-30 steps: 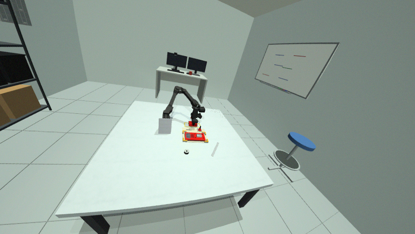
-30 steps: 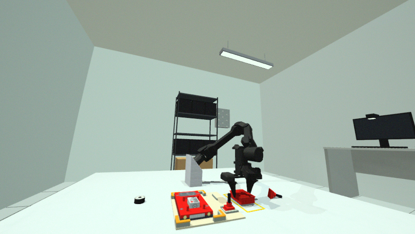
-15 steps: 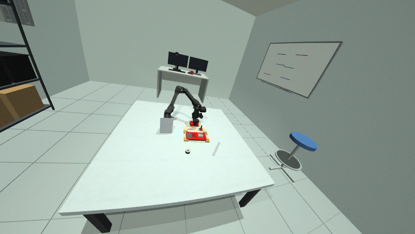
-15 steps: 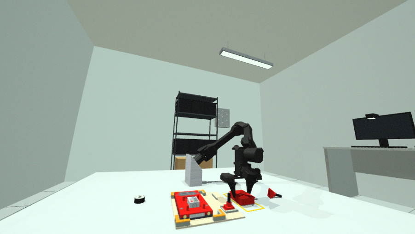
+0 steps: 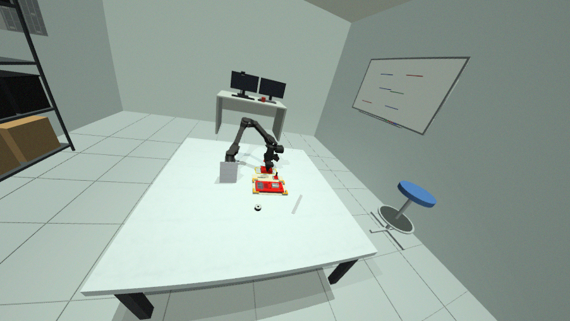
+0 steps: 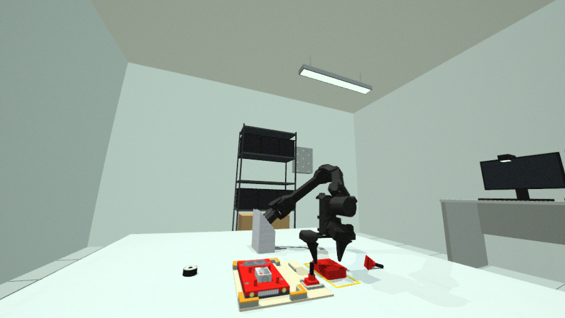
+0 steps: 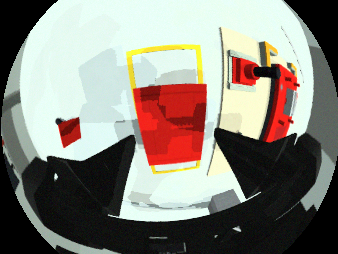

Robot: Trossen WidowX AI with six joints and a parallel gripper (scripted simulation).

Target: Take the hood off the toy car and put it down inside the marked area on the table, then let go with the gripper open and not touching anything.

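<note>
The hood is 10 mm below my gripper tip. Also, from my gripper tip: black wheel 400 mm to the right, 150 mm behind, 20 mm below; then grey strip 390 mm to the right, 130 mm ahead, 30 mm below.
</note>
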